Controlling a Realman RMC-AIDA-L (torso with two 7-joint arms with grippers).
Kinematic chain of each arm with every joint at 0, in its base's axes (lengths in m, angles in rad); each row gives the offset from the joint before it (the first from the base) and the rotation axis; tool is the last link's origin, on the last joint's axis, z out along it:
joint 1: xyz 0 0 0.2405 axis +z
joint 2: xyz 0 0 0 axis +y
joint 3: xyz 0 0 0.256 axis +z
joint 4: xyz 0 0 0 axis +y
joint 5: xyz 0 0 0.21 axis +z
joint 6: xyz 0 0 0 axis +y
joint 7: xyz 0 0 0.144 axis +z
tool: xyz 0 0 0
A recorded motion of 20 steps. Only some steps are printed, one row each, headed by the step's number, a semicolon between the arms.
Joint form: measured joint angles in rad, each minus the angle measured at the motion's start. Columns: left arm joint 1, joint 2, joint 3, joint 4, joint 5, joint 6, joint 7; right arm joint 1, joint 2, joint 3, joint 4, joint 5, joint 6, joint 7.
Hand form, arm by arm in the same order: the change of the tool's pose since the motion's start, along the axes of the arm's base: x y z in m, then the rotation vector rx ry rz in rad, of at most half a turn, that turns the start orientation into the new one. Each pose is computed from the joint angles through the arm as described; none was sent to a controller.
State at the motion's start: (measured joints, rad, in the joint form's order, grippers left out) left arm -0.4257 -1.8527 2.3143 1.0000 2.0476 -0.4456 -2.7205; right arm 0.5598 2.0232 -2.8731 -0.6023 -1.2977 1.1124 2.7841
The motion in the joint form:
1: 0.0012 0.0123 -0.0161 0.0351 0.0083 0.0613 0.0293; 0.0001 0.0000 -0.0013 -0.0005 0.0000 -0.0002 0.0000
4: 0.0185 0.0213 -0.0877 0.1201 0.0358 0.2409 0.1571; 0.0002 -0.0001 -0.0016 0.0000 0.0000 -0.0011 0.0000
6: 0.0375 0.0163 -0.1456 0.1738 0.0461 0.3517 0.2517; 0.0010 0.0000 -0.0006 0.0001 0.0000 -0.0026 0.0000
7: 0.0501 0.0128 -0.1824 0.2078 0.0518 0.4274 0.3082; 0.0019 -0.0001 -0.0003 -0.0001 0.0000 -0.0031 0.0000
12: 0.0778 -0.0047 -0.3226 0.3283 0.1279 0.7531 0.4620; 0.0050 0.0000 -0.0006 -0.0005 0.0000 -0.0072 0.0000
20: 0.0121 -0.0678 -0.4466 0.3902 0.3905 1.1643 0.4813; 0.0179 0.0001 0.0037 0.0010 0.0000 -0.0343 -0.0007
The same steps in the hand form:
1: 0.0043 0.0006 0.0004 -0.0311 0.0338 -0.0108; -0.0001 -0.0001 -0.0003 -0.0014 -0.0002 0.0007
4: 0.0129 0.0001 0.0003 -0.1027 0.1541 -0.0403; 0.0000 -0.0001 -0.0003 -0.0022 -0.0009 0.0005
6: 0.0179 -0.0011 0.0021 -0.1366 0.2228 -0.0600; -0.0002 0.0002 -0.0004 -0.0028 -0.0004 0.0002
7: 0.0205 -0.0025 0.0033 -0.1634 0.2645 -0.0721; -0.0005 0.0005 -0.0004 -0.0031 -0.0002 0.0009
12: 0.0302 -0.0092 0.0087 -0.2944 0.4385 -0.1317; -0.0015 0.0012 -0.0011 -0.0073 0.0000 0.0026
20: 0.0387 -0.0108 0.0033 -0.4805 0.7152 -0.1507; -0.0042 0.0049 -0.0039 -0.0285 -0.0007 0.0029

